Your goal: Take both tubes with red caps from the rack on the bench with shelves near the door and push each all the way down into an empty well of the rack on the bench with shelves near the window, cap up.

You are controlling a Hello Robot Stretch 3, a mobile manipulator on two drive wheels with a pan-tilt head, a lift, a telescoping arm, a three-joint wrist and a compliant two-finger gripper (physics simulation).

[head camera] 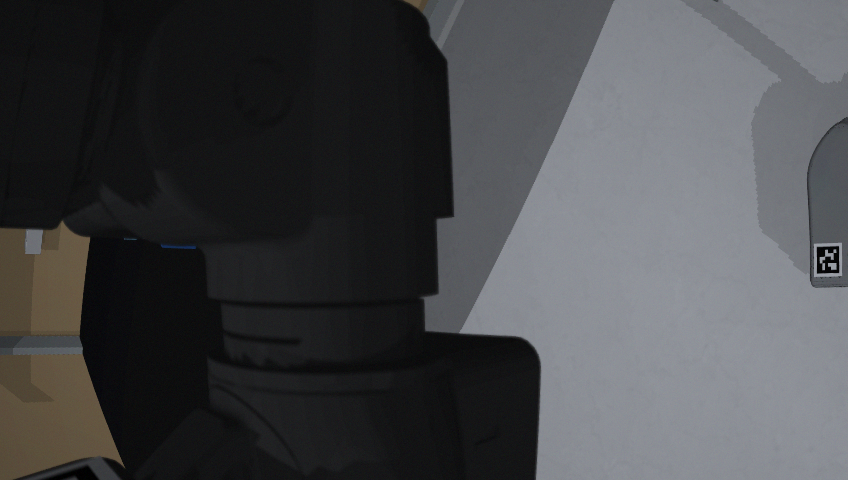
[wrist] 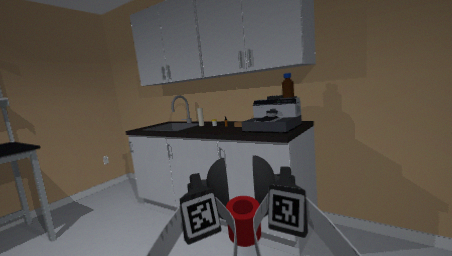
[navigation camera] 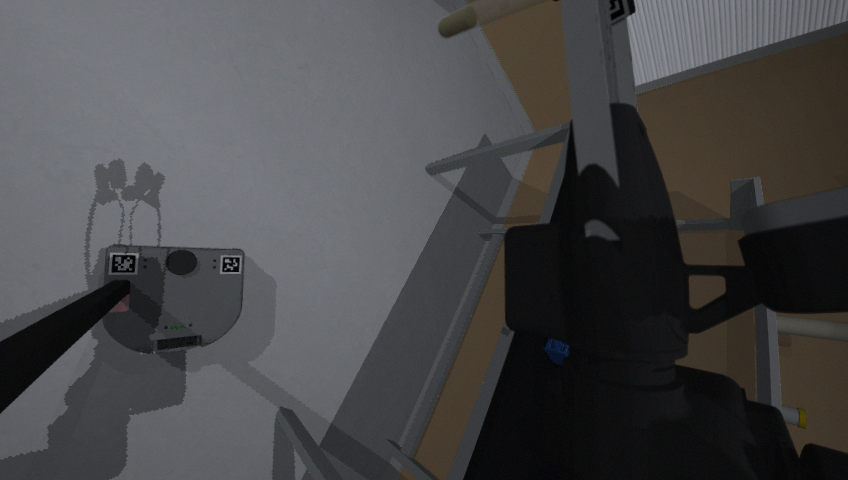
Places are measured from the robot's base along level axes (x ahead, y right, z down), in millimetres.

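Pixels of known places: gripper, fingertip midpoint: (wrist: 240, 176); robot's base, link origin: (navigation camera: 181, 261).
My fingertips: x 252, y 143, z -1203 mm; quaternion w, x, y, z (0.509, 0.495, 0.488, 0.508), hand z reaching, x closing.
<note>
Ahead of a thing's pixels: the offset from my fingertips to its top centre. "*": to the spot under its first point. Level surfaces: height alone.
My gripper (wrist: 240, 176) is shut on a red-capped tube @[dz -2, dx -32, dy -1 mm] (wrist: 243, 227) (navigation camera: 457, 23). In the wrist view its red cap faces up between the fingers. In the navigation view its pale lower end shows at the top, off the bench edge. The fingertips are cut off there. A blue rack @[dz +232, dx -379, dy +676 mm] (head camera: 178, 245) (navigation camera: 557, 350) stands on a black bench top (head camera: 148, 327) (navigation camera: 496, 410). My dark wrist hides most of the rack, so its wells and tubes cannot be seen. No other red-capped tube shows.
My wrist and arm pass close over the bench. A shelf post (navigation camera: 767, 368) and a yellow-capped container @[* dz -219, dx -590, dy +1035 mm] (navigation camera: 801, 417) are beside it. My base (navigation camera: 202, 297) (head camera: 830, 202) is on the floor. A sink counter @[dz +297 mm] (wrist: 220, 131) lies ahead; another black-topped bench @[dz +289 mm] (wrist: 20, 148) is at left.
</note>
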